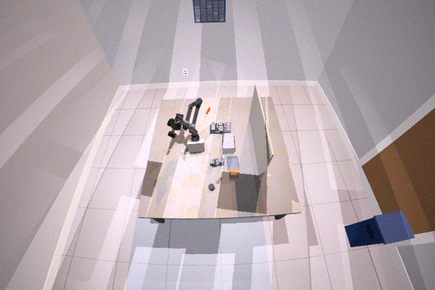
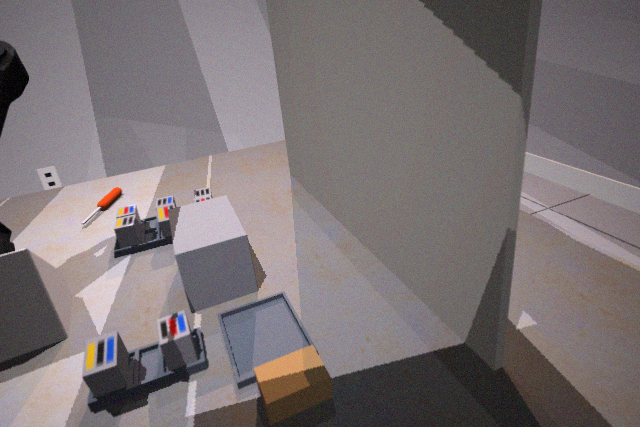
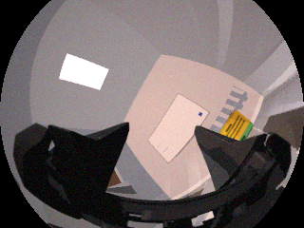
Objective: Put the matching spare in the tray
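My gripper tip is now 310 mm short of the grey spare, 290 mm above it and 120 mm to the left of it. The rest, counted from my gripper tip: grey base plate 350 mm ahead, 330 mm below, 110 mm to the right; then grey tray 490 mm ahead, 330 mm below, 110 mm to the right; then dark cylinder 340 mm to the right, 330 mm below, 320 mm ahead.
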